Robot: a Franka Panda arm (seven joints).
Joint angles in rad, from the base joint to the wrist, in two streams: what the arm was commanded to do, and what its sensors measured. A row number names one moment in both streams.
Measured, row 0:
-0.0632, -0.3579, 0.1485, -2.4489, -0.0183, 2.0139, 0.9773
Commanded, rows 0 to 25:
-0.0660, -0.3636, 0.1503, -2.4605, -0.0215, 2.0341, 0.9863
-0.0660, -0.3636, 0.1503, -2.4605, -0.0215, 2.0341, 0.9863
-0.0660, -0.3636, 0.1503, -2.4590, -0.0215, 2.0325, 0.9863
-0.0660, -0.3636, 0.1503, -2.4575, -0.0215, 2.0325, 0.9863
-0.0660, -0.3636, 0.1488, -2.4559, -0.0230, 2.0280, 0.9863
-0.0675, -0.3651, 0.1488, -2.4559, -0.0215, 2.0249, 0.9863
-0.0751, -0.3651, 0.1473, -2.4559, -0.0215, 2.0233, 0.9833
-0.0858, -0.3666, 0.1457, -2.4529, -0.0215, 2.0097, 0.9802
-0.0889, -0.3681, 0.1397, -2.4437, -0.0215, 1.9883, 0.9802
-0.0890, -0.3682, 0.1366, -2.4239, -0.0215, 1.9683, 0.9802
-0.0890, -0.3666, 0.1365, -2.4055, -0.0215, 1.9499, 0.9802
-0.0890, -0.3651, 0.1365, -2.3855, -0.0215, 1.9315, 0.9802
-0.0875, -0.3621, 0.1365, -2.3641, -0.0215, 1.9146, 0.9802
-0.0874, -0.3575, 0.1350, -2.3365, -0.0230, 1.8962, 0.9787
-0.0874, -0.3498, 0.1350, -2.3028, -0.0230, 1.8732, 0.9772
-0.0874, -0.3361, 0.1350, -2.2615, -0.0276, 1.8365, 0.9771
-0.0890, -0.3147, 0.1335, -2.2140, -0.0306, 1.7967, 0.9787
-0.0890, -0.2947, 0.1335, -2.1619, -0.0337, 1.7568, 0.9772
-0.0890, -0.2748, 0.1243, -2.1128, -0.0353, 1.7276, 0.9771
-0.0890, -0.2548, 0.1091, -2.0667, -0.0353, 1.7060, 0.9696
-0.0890, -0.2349, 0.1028, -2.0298, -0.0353, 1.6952, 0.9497
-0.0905, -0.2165, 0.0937, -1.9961, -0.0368, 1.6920, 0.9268
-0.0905, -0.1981, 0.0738, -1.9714, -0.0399, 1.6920, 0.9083
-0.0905, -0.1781, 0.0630, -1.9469, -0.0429, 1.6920, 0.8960
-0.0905, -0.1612, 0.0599, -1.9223, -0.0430, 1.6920, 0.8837
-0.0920, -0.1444, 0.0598, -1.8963, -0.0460, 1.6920, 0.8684
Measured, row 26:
-0.0881, -0.2228, 0.0683, -2.0038, -0.0246, 1.7292, 0.9122
